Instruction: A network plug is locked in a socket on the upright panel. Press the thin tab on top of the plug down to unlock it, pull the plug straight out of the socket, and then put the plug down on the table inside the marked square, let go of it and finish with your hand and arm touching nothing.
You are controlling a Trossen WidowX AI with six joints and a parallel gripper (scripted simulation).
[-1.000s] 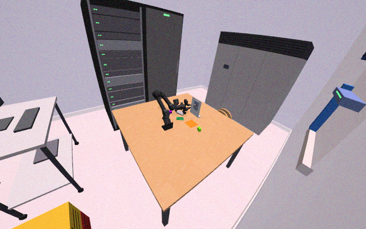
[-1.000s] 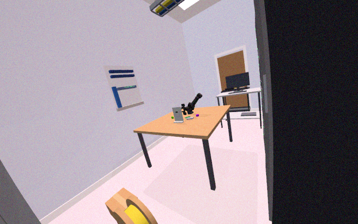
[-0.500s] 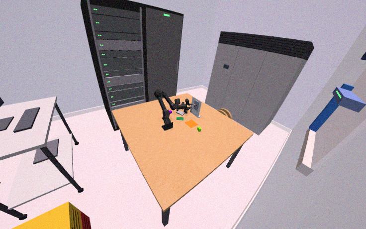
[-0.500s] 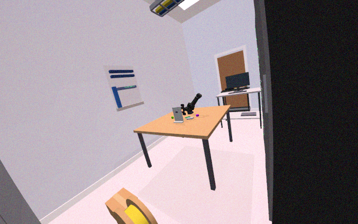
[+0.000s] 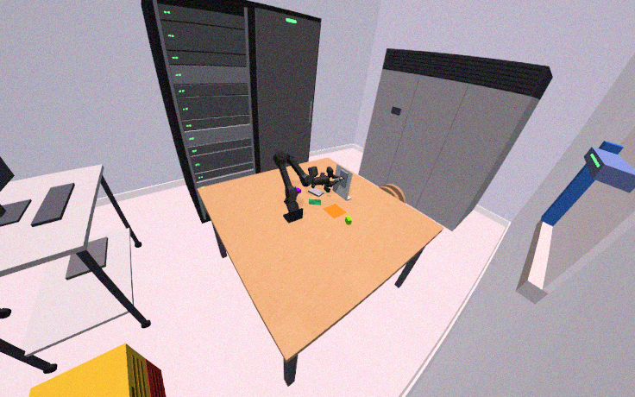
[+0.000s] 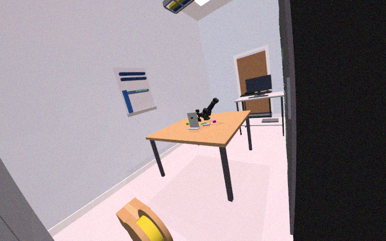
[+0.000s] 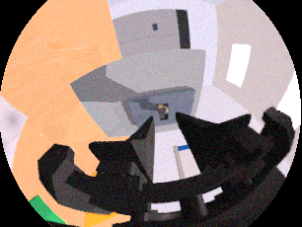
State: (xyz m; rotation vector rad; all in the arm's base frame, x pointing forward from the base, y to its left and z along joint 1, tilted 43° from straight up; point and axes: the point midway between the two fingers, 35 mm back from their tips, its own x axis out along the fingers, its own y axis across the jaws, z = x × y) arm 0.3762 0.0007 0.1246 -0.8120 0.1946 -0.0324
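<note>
Now: gripper tip 20 mm short of the network plug. Also, from my gripper tip: flat grey piece (110 mm behind, 110 mm to the left, 150 mm below); grey upright panel (40 mm ahead, 50 mm below); orange marked square (110 mm behind, 140 mm to the right, 160 mm below).
</note>
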